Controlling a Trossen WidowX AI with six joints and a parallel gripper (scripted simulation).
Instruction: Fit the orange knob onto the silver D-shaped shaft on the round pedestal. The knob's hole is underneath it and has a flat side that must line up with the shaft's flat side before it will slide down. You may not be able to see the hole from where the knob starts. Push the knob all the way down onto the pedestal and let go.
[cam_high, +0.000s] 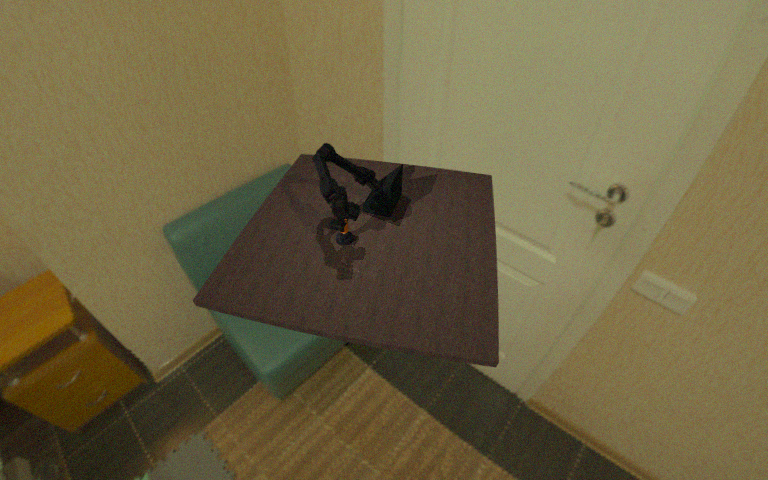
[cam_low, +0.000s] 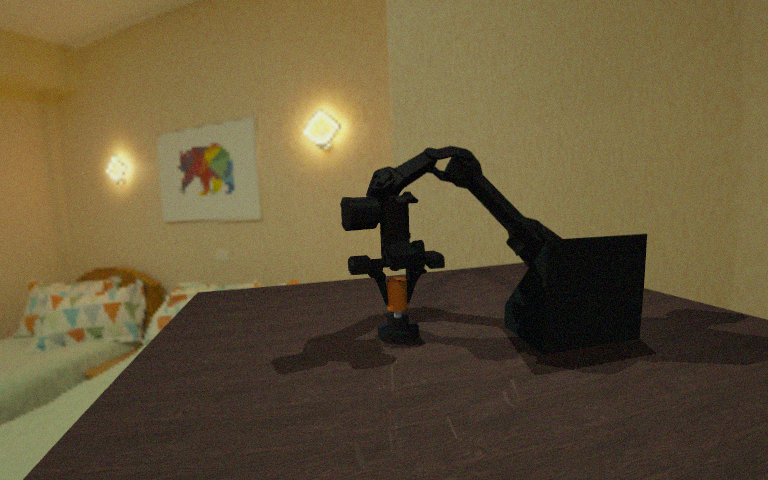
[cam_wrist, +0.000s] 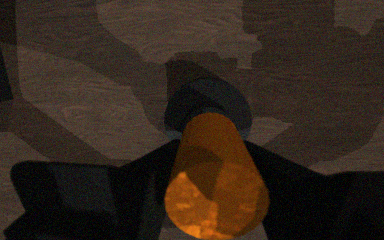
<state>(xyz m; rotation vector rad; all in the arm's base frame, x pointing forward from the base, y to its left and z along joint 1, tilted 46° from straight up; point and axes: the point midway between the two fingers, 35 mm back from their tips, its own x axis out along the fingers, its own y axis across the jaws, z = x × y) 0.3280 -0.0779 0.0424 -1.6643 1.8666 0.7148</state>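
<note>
Now: the round pedestal 4 cm below my gripper tip. The rest, counted from my gripper tip: orange knob: 3 cm above.
</note>
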